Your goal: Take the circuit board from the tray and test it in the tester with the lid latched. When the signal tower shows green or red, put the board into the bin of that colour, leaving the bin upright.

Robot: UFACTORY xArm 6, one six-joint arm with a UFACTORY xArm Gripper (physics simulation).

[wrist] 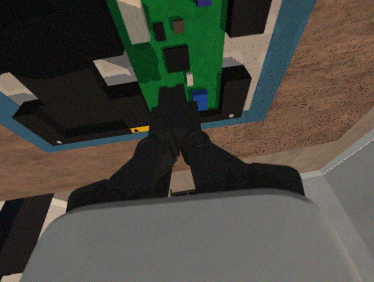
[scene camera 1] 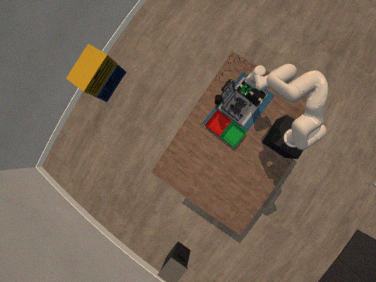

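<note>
The green circuit board lies in its dark tray. In the wrist view my gripper is shut with its fingertips together, empty, over the near end of the board beside a blue component. In the scene view the fingers are hidden below the arm's end. The grey tester is beside the tray, with a dark upright frame, seemingly its lid, at its left edge. The red bin and green bin stand side by side below the tester. No lit signal colour can be made out.
A blue base plate lies under tray and tester on the wooden table. A dark round object stands left of the tester. A black block is by the arm's base. A yellow and blue box stands far left.
</note>
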